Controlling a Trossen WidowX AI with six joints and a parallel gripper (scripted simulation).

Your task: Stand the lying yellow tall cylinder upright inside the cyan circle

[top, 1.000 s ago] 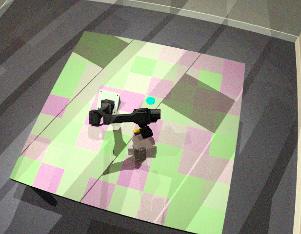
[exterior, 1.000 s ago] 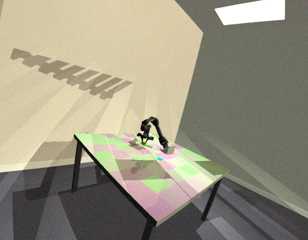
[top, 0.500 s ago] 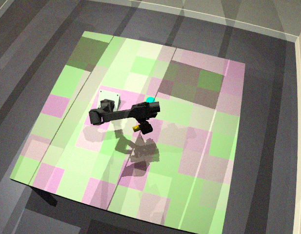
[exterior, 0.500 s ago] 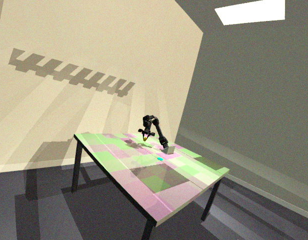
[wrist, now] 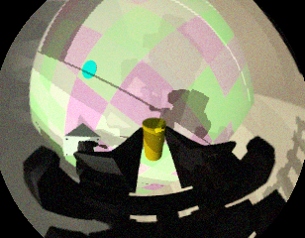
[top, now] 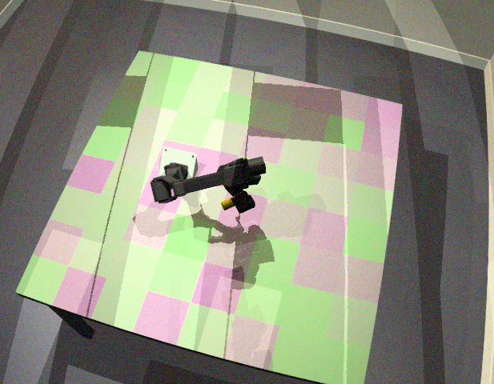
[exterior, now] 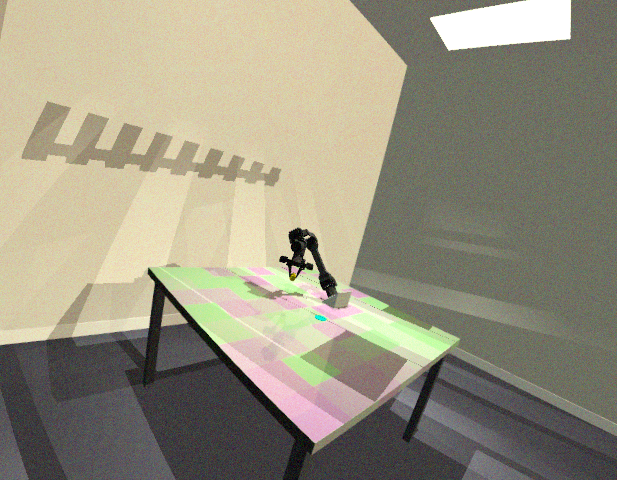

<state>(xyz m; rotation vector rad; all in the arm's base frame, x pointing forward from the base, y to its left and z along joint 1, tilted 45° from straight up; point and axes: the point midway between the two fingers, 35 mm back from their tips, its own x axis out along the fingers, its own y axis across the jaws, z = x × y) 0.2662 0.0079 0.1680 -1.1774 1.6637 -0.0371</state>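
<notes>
My gripper tip is 20 mm past the cyan circle, 240 mm to the right of it and 130 mm above it. Also, from my gripper tip: yellow tall cylinder 20 mm behind, 10 mm to the right.
</notes>
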